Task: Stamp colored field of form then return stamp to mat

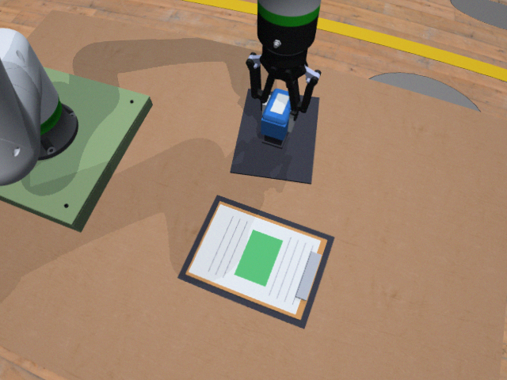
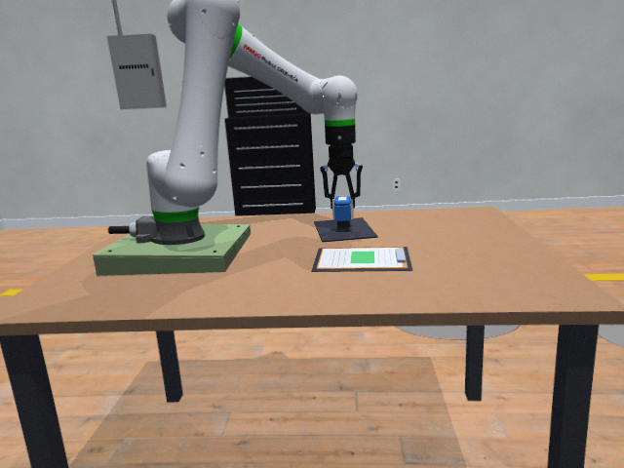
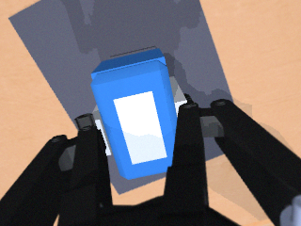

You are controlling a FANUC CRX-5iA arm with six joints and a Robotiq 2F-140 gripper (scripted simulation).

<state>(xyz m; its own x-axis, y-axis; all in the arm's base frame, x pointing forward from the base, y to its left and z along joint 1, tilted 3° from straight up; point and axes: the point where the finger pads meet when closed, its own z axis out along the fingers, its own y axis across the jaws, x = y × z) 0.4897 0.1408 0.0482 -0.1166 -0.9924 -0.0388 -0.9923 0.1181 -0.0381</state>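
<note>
Now: hand 2 cm above the stamp. Also, from my hand: form: 4 cm ahead, 29 cm to the right, 6 cm below; dark mat: 7 cm below.
</note>
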